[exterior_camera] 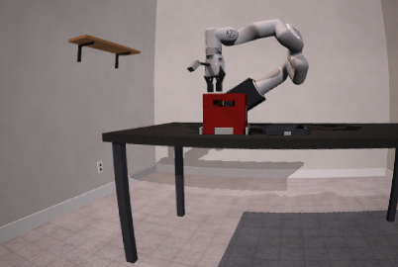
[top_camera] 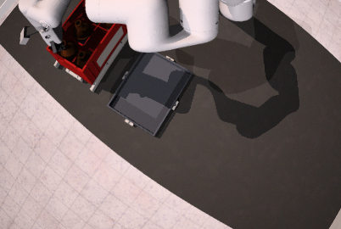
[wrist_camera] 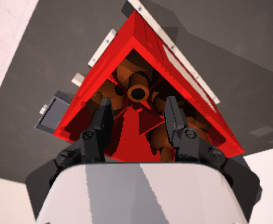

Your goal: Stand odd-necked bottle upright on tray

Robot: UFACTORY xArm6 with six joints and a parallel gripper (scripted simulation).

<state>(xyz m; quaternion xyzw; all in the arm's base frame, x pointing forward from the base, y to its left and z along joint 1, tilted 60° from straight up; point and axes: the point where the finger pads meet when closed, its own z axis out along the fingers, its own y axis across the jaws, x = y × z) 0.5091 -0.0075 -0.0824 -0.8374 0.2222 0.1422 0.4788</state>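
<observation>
Now: the red crate 100 mm behind my hand, 20 mm to the left of it and 120 mm below it. Also, from my hand: dark flat tray 120 mm behind, 310 mm to the left, 190 mm below.
</observation>
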